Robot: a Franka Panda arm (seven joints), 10 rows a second.
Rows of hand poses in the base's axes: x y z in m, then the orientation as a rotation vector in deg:
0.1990 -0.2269 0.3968 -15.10 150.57 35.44
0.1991 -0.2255 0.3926 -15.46 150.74 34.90
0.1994 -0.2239 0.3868 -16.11 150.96 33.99
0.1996 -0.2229 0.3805 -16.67 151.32 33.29
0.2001 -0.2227 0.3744 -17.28 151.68 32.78
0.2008 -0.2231 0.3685 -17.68 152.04 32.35
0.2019 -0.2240 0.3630 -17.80 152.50 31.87
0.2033 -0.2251 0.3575 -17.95 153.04 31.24
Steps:
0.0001 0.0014 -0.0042 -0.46 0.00 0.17
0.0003 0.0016 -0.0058 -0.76 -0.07 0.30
0.0002 0.0010 -0.0063 -0.64 0.13 0.30
0.0005 0.0002 -0.0061 -0.52 0.18 0.37
0.0007 -0.0004 -0.0059 -0.43 0.21 0.24
0.0011 -0.0009 -0.0055 -0.45 0.31 0.04
0.0014 -0.0011 -0.0055 -0.57 0.35 0.04

